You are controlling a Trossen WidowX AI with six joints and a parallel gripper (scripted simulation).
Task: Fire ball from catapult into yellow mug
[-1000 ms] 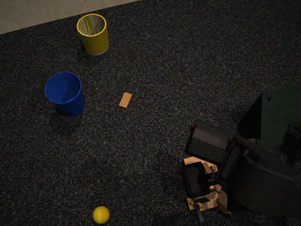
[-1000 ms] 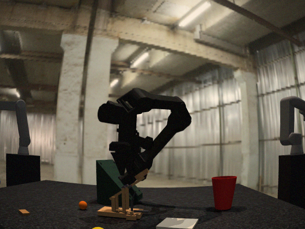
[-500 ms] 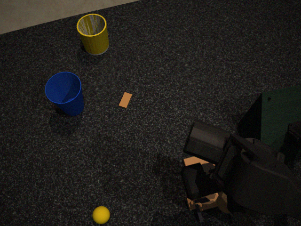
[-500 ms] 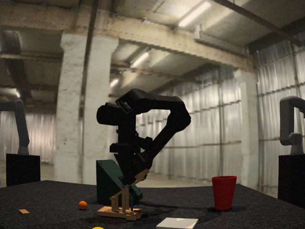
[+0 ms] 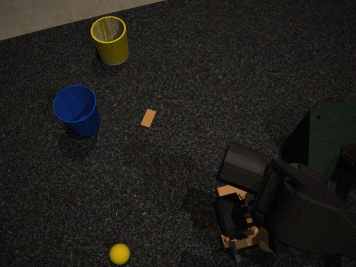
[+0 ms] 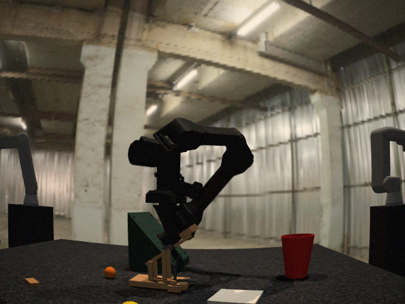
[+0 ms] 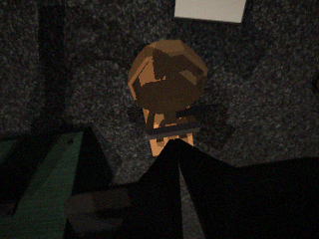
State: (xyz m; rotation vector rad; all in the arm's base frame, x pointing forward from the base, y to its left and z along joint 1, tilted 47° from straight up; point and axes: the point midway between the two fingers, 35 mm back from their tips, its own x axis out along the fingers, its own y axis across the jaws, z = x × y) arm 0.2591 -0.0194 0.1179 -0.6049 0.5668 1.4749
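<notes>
The catapult lies 20 mm ahead of my gripper tip, 10 mm to the left of it and 70 mm below it. Also, from my gripper tip: white tile: 90 mm ahead, 170 mm to the left, 140 mm below; then orange ball: 20 mm behind, 170 mm to the right, 120 mm below; then yellow ball: 280 mm ahead, 120 mm below.
</notes>
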